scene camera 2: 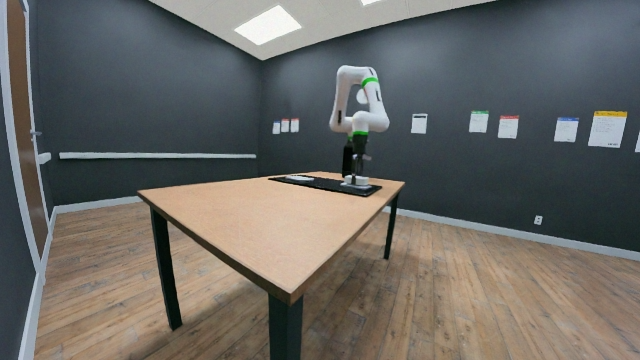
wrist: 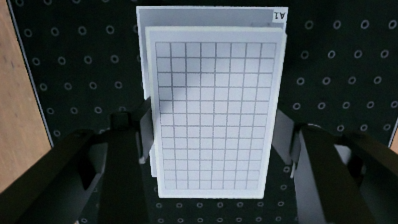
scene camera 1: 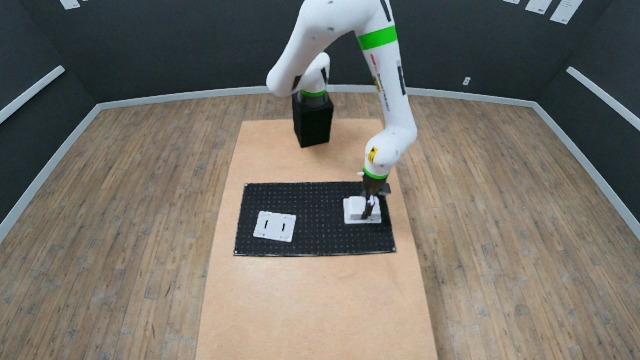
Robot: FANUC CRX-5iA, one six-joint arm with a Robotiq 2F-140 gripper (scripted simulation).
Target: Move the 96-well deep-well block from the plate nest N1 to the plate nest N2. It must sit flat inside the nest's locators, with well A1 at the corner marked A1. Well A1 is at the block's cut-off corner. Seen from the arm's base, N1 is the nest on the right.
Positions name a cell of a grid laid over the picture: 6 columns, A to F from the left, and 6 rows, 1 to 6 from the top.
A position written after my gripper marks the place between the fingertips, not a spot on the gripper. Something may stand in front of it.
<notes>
I see my gripper (wrist: D3) and a white 96-well deep-well block (wrist: D3).
</notes>
